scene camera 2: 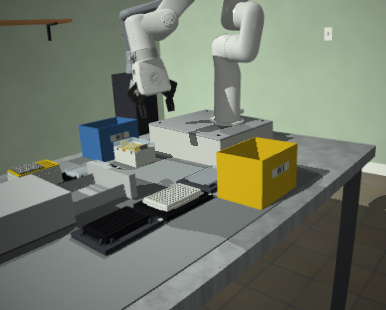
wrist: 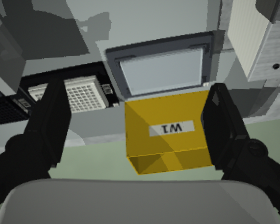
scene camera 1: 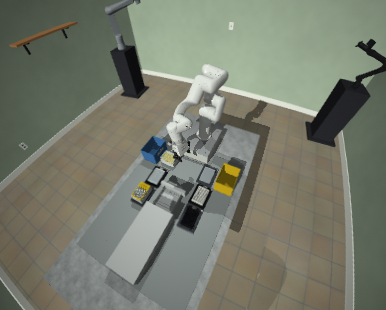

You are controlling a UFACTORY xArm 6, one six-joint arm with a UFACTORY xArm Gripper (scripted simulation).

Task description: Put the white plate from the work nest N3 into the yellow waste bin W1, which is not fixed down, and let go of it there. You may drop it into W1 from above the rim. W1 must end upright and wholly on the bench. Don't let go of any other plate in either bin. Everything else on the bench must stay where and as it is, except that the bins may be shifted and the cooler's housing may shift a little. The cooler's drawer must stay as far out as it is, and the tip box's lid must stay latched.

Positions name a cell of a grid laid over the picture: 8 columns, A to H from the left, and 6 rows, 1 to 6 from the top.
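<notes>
Scene camera 1 gives me a grey cooler (scene camera 1: C5). In scene camera 2 I see a blue bin (scene camera 2: C3), a white plate (scene camera 2: D4), a black plate (scene camera 2: C5) and a yellow bin W1 (scene camera 2: F4). The wrist view shows my gripper (wrist: D3) and, again, the white plate (wrist: C3). As for the blue bin, it is out of frame in the wrist view.
</notes>
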